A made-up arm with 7 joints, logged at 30 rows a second.
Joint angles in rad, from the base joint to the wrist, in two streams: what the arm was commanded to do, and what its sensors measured. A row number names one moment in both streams.
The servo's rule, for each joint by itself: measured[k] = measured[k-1] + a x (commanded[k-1-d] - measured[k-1]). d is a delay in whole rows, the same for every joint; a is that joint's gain. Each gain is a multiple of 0.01, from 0.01 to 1. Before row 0 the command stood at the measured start. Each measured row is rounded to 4 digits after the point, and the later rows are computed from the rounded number. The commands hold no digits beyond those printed.
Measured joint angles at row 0:
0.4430 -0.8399 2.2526 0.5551 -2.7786 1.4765 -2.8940
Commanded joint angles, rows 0 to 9:
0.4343 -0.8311 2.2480 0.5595 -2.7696 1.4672 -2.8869
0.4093 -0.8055 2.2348 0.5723 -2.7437 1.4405 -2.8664
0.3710 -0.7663 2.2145 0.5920 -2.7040 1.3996 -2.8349
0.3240 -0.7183 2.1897 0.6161 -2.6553 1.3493 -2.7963
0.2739 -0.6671 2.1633 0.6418 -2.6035 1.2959 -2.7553
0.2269 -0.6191 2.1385 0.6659 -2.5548 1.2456 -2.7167
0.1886 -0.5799 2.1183 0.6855 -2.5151 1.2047 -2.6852
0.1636 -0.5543 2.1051 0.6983 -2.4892 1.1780 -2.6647
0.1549 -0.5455 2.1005 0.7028 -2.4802 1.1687 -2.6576
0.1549 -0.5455 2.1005 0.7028 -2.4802 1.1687 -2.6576
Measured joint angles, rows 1 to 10:
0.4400 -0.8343 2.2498 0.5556 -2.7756 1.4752 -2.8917
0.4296 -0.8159 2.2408 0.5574 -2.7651 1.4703 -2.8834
0.4097 -0.7842 2.2250 0.5612 -2.7449 1.4604 -2.8674
0.3806 -0.7420 2.2038 0.5672 -2.7153 1.4448 -2.8439
0.3443 -0.6941 2.1795 0.5754 -2.6784 1.4240 -2.8147
0.3044 -0.6461 2.1549 0.5854 -2.6376 1.3990 -2.7824
0.2650 -0.6037 2.1329 0.5964 -2.5972 1.3718 -2.7503
0.2305 -0.5721 2.1162 0.6076 -2.5616 1.3447 -2.7221
0.2048 -0.5551 2.1068 0.6181 -2.5347 1.3201 -2.7008
0.1878 -0.5490 2.1030 0.6274 -2.5167 1.2989 -2.6865
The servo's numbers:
d 0
a 0.34 0.64 0.60 0.11 0.33 0.14 0.33

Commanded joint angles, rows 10 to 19:
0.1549 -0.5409 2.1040 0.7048 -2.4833 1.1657 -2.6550
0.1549 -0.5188 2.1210 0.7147 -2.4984 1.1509 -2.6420
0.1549 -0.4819 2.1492 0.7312 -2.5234 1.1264 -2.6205
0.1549 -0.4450 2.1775 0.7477 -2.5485 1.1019 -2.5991
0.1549 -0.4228 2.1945 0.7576 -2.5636 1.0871 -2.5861
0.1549 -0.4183 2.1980 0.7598 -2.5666 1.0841 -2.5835
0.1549 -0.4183 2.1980 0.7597 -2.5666 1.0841 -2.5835
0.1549 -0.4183 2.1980 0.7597 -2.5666 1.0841 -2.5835
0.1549 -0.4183 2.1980 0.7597 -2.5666 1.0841 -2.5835
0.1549 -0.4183 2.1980 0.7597 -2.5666 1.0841 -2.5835
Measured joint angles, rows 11 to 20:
0.1766 -0.5438 2.1036 0.6359 -2.5057 1.2803 -2.6761
0.1692 -0.5278 2.1140 0.6446 -2.5033 1.2622 -2.6648
0.1643 -0.4984 2.1351 0.6541 -2.5099 1.2432 -2.6502
0.1611 -0.4642 2.1605 0.6644 -2.5226 1.2234 -2.6333
0.1590 -0.4377 2.1809 0.6747 -2.5361 1.2043 -2.6177
0.1576 -0.4253 2.1912 0.6841 -2.5462 1.1875 -2.6064
0.1567 -0.4208 2.1953 0.6924 -2.5529 1.1730 -2.5988
0.1561 -0.4192 2.1969 0.6998 -2.5574 1.1606 -2.5938
0.1557 -0.4186 2.1976 0.7064 -2.5604 1.1499 -2.5904
0.1554 -0.4184 2.1978 0.7123 -2.5624 1.1407 -2.5881

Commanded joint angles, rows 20 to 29:
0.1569 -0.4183 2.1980 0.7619 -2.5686 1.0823 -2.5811
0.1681 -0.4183 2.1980 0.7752 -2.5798 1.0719 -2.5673
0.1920 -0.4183 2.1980 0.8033 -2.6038 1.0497 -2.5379
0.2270 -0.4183 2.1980 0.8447 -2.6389 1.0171 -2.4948
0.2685 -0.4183 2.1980 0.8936 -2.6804 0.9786 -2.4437
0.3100 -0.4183 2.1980 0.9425 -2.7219 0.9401 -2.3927
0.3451 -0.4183 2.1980 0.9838 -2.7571 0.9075 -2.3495
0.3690 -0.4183 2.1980 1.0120 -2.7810 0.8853 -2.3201
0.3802 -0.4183 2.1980 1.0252 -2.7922 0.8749 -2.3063
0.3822 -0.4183 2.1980 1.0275 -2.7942 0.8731 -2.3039
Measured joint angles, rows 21 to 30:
0.1559 -0.4183 2.1979 0.7178 -2.5644 1.1325 -2.5858
0.1600 -0.4183 2.1980 0.7241 -2.5695 1.1240 -2.5797
0.1709 -0.4183 2.1980 0.7328 -2.5808 1.1136 -2.5659
0.1900 -0.4183 2.1980 0.7451 -2.6000 1.1001 -2.5424
0.2167 -0.4183 2.1980 0.7614 -2.6265 1.0831 -2.5098
0.2484 -0.4183 2.1980 0.7813 -2.6580 1.0631 -2.4712
0.2813 -0.4183 2.1980 0.8036 -2.6907 1.0413 -2.4310
0.3111 -0.4183 2.1980 0.8265 -2.7205 1.0195 -2.3944
0.3346 -0.4183 2.1980 0.8484 -2.7442 0.9993 -2.3653
0.3508 -0.4183 2.1980 0.8681 -2.7607 0.9816 -2.3450

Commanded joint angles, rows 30 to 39:
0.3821 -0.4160 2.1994 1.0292 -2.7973 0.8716 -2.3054
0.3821 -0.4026 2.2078 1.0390 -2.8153 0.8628 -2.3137
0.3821 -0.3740 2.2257 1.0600 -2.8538 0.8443 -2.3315
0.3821 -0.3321 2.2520 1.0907 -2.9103 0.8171 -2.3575
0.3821 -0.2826 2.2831 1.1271 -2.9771 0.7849 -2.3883
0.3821 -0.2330 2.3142 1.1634 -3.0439 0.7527 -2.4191
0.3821 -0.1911 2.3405 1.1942 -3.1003 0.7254 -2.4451
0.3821 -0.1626 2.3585 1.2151 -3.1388 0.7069 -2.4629
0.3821 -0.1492 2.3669 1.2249 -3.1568 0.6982 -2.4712
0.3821 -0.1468 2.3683 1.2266 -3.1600 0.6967 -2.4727
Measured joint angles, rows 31 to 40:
0.3614 -0.4168 2.1988 0.8858 -2.7728 0.9662 -2.3319
0.3684 -0.4077 2.2042 0.9027 -2.7868 0.9517 -2.3259
0.3731 -0.3861 2.2171 0.9200 -2.8089 0.9367 -2.3277
0.3762 -0.3515 2.2380 0.9388 -2.8424 0.9200 -2.3375
0.3782 -0.3074 2.2651 0.9595 -2.8869 0.9011 -2.3543
0.3795 -0.2598 2.2946 0.9819 -2.9387 0.8803 -2.3757
0.3804 -0.2158 2.3221 1.0053 -2.9920 0.8586 -2.3986
0.3810 -0.1818 2.3439 1.0284 -3.0404 0.8374 -2.4198
0.3814 -0.1609 2.3577 1.0500 -3.0788 0.8179 -2.4368
0.3816 -0.1519 2.3641 1.0694 -3.1056 0.8009 -2.4486

